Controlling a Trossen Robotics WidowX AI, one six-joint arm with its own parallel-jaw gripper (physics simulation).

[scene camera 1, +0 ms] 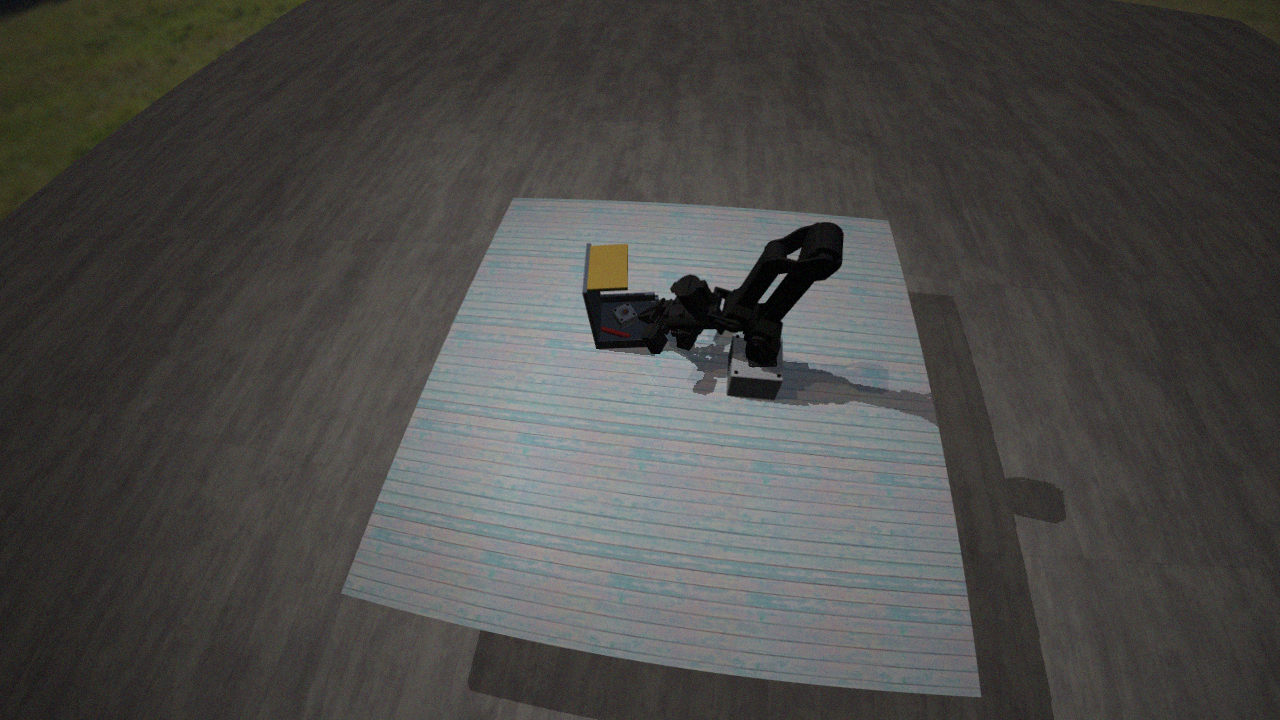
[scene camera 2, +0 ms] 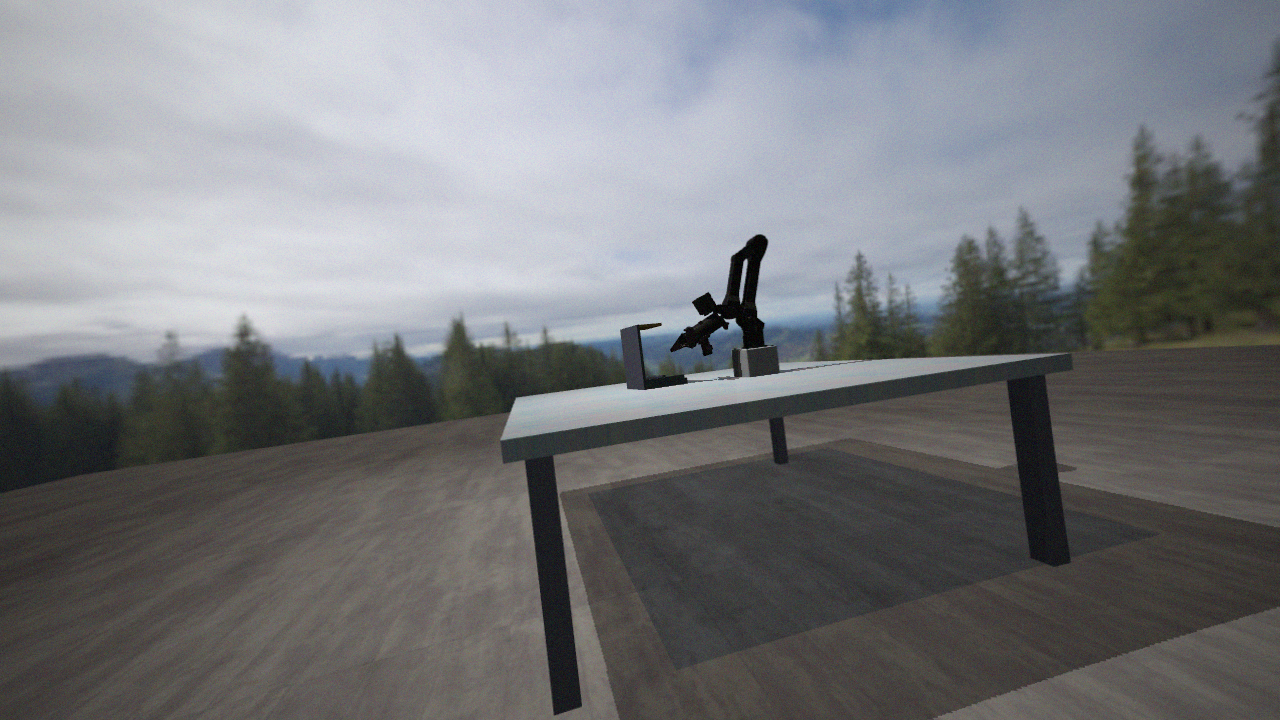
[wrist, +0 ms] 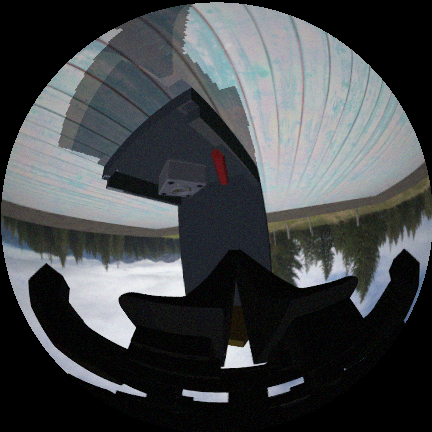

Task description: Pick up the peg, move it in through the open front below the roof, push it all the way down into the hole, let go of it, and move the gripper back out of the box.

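Places are measured from the arm's base along level axes (x ahead, y left, z up), in centimetres.
Pixels of known places: gripper, fingertip midpoint: (scene camera 1: 638, 317) (scene camera 2: 670, 351) (wrist: 234, 255); arm's base at its link origin: (scene camera 1: 761, 354) (scene camera 2: 754, 347).
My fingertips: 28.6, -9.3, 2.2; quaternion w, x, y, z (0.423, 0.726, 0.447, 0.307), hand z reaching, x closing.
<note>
Ahead of a thing's pixels: the offset from my fingertips to its top centre, as dx, dy, dz. "spot": to the spot under its first point. Level surfaces: height alone.
The red peg @[+6.9, -3.2, -9.9] (scene camera 1: 614, 332) (wrist: 220, 167) lies on its side on the floor of the dark box @[+3.8, -7.3, +10.3] (scene camera 1: 592, 317) (scene camera 2: 634, 358) (wrist: 220, 225), between the grey block and a low side wall. It is apart from the grey block @[+4.6, -8.3, -8.0] (scene camera 1: 618, 309) (wrist: 182, 170), whose hole faces up with no peg in it. The yellow roof @[spot: +6.9, -6.9, +10.3] (scene camera 1: 607, 266) (scene camera 2: 650, 325) (wrist: 238, 327) juts from the top of the tall back wall. My gripper (scene camera 1: 642, 316) (scene camera 2: 673, 349) (wrist: 234, 255) is shut and empty, its tips together. It is above the box floor at the open front, higher than the peg.
The box has low rims along its floor and a tall back wall. The arm's pale base (scene camera 1: 753, 380) (scene camera 2: 756, 360) stands in front of the box's open side. Both stand on the striped table @[dz -12.1] (scene camera 1: 662, 537) (scene camera 2: 787, 394).
</note>
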